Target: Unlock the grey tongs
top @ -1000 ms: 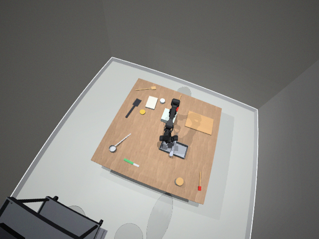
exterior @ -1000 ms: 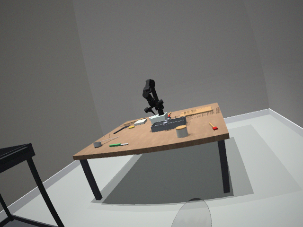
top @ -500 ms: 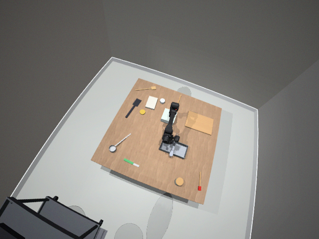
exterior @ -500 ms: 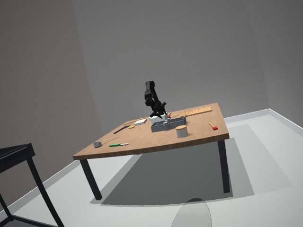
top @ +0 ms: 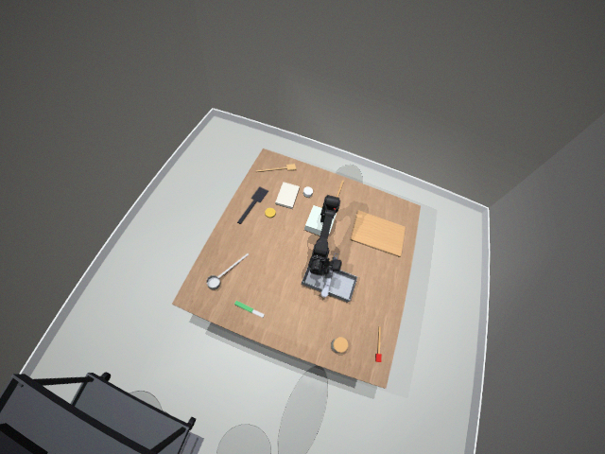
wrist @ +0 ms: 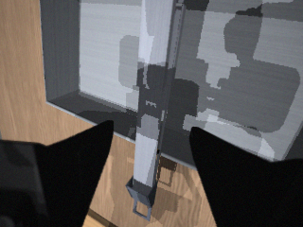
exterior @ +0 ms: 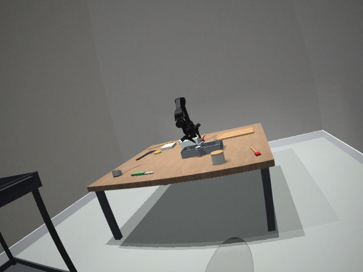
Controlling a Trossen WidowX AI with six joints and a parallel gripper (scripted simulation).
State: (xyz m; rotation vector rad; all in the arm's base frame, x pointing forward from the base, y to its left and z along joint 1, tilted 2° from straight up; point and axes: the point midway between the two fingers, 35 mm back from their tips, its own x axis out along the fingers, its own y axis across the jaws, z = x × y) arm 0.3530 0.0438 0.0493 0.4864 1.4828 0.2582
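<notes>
Right now the grey roasting tin is 4 cm ahead of my gripper tip, 2 cm to the left of it and 6 cm below it. The rest, counted from my gripper tip: wooden board: 36 cm behind, 33 cm to the left, 8 cm below; then lidded canister: 40 cm ahead, 12 cm to the left, 6 cm below; then red-tipped tool: 39 cm ahead, 36 cm to the left, 9 cm below.
</notes>
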